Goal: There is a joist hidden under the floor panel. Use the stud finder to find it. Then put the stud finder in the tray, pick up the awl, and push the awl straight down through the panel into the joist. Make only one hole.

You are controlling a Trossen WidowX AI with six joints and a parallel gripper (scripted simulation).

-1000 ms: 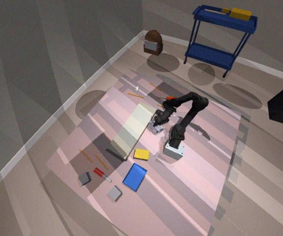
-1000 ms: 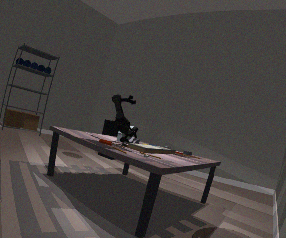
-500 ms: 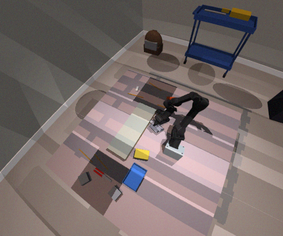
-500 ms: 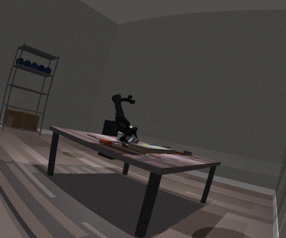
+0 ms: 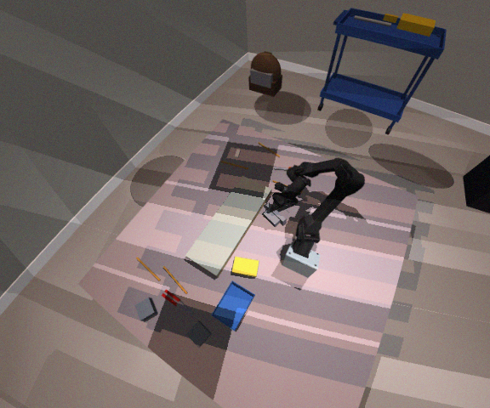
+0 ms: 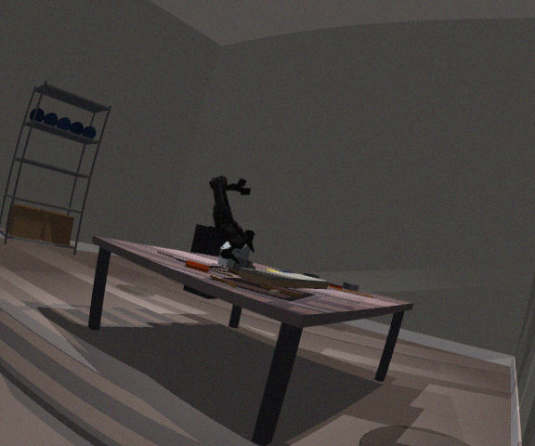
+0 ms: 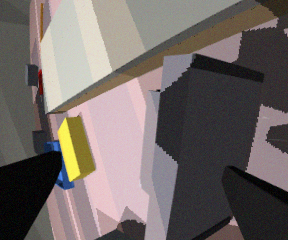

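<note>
My gripper tip is 5 cm above the stud finder, 2 cm short of it and 1 cm to the right of it. Round my gripper tip: yellow block (28 cm to the left, 6 cm below, 4 cm ahead); awl (8 cm to the right, 7 cm below, 2 cm behind); blue tray (45 cm to the left, 7 cm below, 2 cm ahead).
</note>
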